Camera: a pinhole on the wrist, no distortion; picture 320 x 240 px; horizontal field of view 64.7 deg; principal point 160.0 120.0 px. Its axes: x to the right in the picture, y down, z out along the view. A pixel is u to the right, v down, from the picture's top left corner.
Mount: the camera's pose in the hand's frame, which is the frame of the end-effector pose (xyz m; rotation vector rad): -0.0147 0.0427 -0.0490 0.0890 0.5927 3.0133
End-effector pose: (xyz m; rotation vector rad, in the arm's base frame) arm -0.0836 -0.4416 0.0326 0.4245 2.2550 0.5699
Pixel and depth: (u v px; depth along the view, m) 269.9 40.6 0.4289
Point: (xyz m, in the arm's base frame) 0.2921 -0.1453 0.1212
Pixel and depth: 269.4 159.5 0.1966
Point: 0.0957 -0.3621 0.0432
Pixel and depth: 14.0 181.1 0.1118
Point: -0.0677 -0.3530 -0.0102
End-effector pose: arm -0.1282 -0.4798 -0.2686 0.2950 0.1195 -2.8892
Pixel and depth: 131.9 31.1 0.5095
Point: -0.1835 -0.9191 0.0335
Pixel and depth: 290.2 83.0 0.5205
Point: 0.1019 -0.7890 0.1677
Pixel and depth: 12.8 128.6 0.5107
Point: -0.4617 -0.7830 0.0610
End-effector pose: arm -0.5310 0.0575 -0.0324 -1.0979 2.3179 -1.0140
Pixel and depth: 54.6 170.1 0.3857
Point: -0.4920 -0.1760 -0.3352
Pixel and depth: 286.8 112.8 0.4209
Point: -0.3202 0.1555 -0.4261
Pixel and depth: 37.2 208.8 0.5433
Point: -0.4209 -0.3661 -0.4212
